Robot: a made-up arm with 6 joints.
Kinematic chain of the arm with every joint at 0, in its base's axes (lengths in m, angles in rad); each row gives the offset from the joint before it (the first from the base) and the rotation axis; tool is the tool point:
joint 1: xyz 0 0 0.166 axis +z
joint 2: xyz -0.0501 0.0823 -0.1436 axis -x
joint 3: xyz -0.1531 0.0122 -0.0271 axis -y
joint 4: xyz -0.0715 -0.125 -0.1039 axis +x
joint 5: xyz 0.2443 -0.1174 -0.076 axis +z
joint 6: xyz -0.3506 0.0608 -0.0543 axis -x
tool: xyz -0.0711 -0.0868 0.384
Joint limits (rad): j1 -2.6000..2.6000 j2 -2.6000..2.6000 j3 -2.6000..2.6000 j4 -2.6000..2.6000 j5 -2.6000..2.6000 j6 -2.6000..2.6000
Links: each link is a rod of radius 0.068 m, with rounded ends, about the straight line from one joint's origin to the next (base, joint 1, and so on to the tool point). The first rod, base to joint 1, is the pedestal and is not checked.
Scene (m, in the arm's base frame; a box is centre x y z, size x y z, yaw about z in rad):
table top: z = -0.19
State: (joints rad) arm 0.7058 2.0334 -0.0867 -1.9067 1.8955 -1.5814
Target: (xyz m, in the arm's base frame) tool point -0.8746 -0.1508 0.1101
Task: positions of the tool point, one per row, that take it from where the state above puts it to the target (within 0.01 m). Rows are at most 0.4 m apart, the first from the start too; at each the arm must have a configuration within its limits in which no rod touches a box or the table.
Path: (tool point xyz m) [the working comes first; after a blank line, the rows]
Joints at the target: 1.2760 2.0828 0.9982 -1.7433 1.5997 -2.1366
Straight joint move there: clear.

1: -0.2744 0.6236 0.0205
2: -0.5938 0.4759 0.0083
3: -0.8110 0.1931 0.0370
4: -0.8746 -0.1507 0.1101

